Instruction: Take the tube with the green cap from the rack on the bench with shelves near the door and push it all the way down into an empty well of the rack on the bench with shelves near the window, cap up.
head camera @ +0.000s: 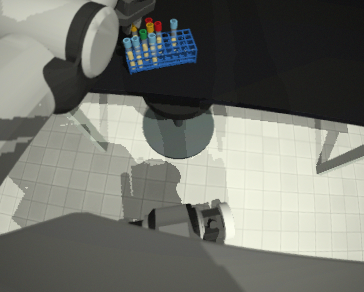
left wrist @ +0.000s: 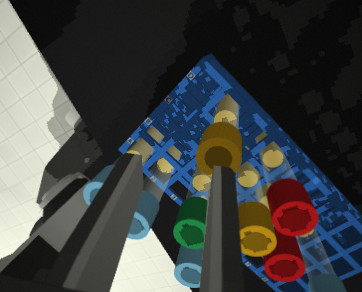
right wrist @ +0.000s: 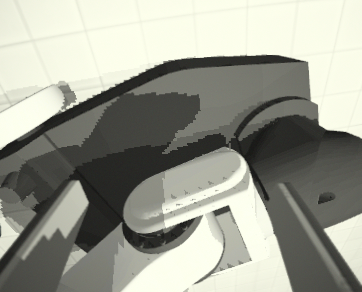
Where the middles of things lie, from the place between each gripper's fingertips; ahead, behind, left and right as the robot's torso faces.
My right hand is 710 mm short of the blue tube rack (head camera: 186,51), 460 mm to the right of it and 360 mm below it.
My left hand is 9 cm above the blue tube rack, 7 cm to the left of it and 2 cm short of it.
